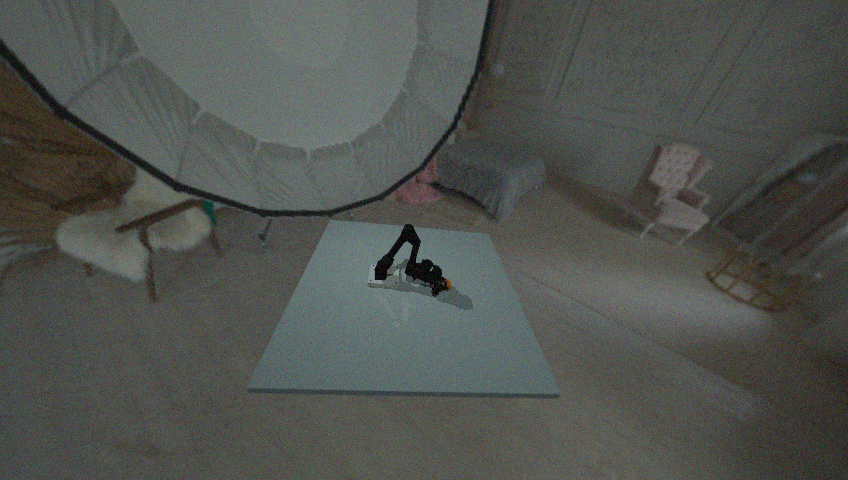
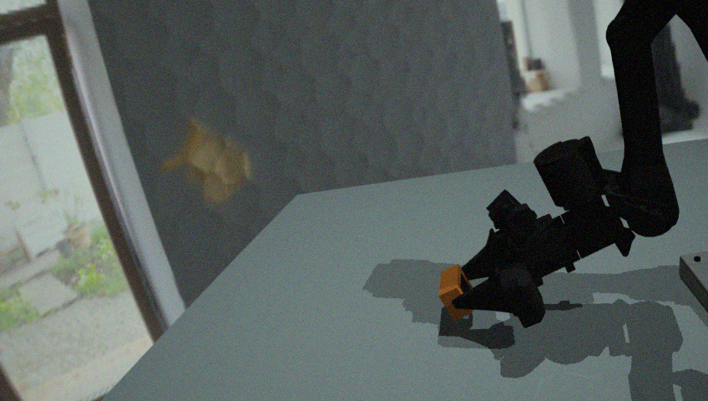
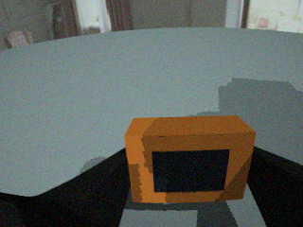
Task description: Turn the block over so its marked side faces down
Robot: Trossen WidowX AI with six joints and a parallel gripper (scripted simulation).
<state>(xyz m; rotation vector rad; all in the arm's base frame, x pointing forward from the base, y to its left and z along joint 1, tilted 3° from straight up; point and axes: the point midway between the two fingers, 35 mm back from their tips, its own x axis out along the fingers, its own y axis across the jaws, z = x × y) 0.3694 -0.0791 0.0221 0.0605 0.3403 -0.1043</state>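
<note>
Now: the orange block 1 cm behind my gripper tip.
</note>
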